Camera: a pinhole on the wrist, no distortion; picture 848 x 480 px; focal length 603.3 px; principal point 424.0 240.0 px. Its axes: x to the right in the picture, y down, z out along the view. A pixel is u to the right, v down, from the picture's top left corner.
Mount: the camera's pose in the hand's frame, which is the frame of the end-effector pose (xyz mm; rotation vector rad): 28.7 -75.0 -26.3 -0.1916 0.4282 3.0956
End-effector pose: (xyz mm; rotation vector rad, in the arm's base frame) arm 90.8 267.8 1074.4 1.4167 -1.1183 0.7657
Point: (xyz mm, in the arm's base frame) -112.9 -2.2 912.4
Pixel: 641.9 117.4
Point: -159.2 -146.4 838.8
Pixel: 615.5 193.2
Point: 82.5 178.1 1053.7
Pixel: 498.3 90.4
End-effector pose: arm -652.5 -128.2 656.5 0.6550 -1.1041 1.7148
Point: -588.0 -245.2 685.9
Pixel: 678.6 323.6
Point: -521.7 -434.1 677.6
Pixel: 731.4 433.6
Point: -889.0 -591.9 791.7
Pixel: 382.0 82.0
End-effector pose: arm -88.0 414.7 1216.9 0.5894 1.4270 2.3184
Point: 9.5 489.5 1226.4
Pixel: 643.3 227.8
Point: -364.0 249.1 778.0
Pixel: behind the camera
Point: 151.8 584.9 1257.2
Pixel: 629.6 369.3
